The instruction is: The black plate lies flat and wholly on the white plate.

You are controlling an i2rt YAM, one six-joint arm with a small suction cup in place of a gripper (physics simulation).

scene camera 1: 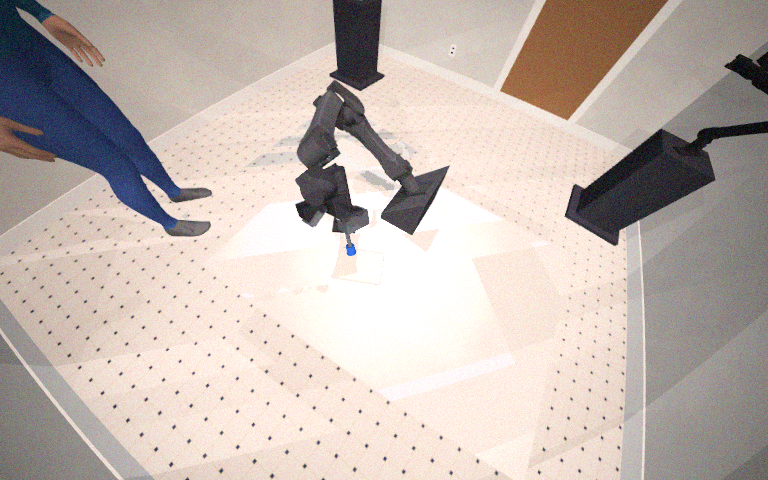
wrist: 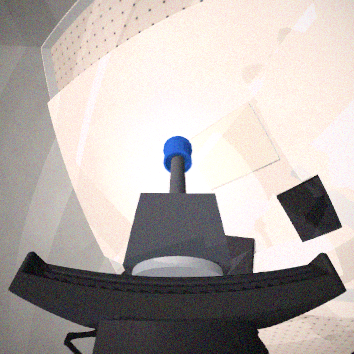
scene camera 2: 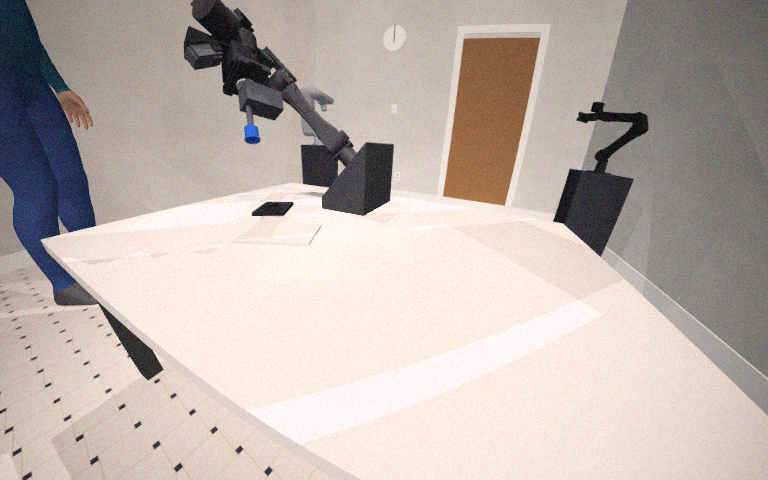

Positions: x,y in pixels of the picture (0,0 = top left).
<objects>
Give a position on the suction cup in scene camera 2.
251,131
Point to the suction cup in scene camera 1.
At 357,217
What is the suction cup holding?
Nothing.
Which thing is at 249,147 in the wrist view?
A white plate.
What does the white plate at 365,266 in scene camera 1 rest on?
The table.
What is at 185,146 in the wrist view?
The suction cup.
</objects>
